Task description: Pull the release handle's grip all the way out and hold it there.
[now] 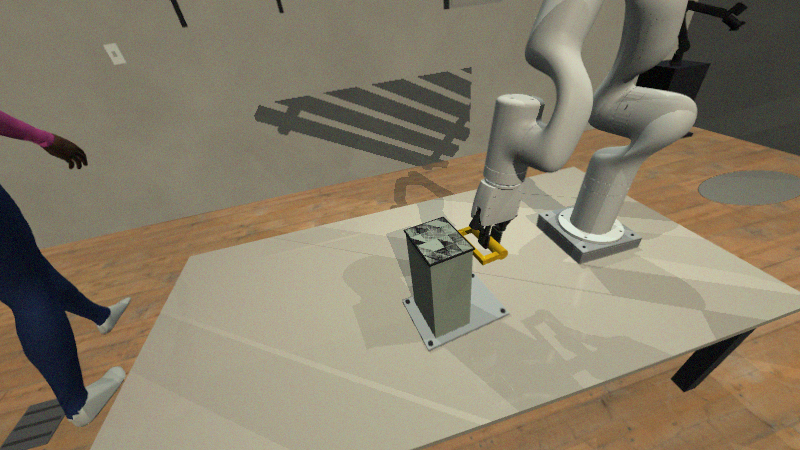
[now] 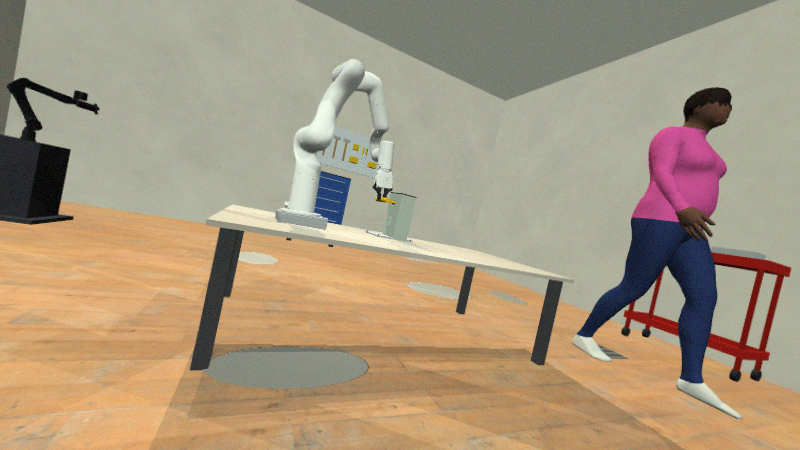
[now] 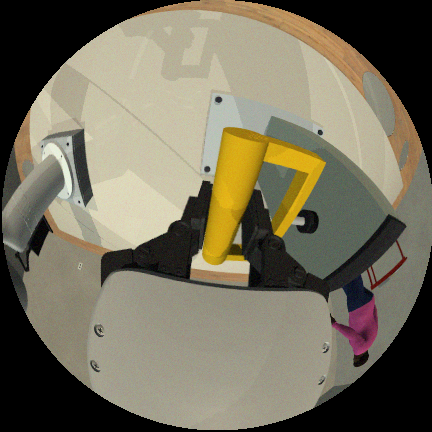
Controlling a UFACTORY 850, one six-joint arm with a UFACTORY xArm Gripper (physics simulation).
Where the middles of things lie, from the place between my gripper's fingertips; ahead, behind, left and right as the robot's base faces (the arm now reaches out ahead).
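Scene:
Bolted plate [image 1: 485,308]: 9 cm ahead of my hand, 1 cm to the left of it and 20 cm below it.

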